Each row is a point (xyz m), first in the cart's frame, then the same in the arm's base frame.
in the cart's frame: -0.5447 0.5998 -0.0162
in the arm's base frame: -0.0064 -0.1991 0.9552
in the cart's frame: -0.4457 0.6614 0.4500
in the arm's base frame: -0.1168 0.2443 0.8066
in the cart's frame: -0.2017 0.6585 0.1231
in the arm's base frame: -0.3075 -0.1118 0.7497
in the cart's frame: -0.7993 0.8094 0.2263
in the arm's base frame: 0.0606 0.1254 1.1956
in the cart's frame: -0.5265 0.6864 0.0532
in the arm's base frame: -0.0746 -0.1160 0.9882
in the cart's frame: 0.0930 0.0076 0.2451
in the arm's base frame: -0.1219 -0.1952 0.0540
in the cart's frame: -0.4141 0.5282 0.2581
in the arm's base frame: -0.0591 0.0245 0.7440
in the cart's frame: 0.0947 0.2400 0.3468
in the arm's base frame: -0.2693 -0.0449 0.1955
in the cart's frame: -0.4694 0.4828 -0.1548
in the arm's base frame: 0.0078 -0.3718 0.8627
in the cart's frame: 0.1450 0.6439 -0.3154
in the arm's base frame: -0.5714 -0.5953 0.6536
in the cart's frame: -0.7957 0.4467 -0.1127
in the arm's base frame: 0.2837 -0.2831 1.0227
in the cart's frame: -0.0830 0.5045 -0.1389
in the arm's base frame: -0.3047 -0.4186 0.6388
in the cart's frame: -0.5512 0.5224 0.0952
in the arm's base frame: 0.0489 -0.1090 0.8700
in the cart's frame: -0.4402 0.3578 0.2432
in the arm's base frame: 0.0689 -0.0243 0.6382
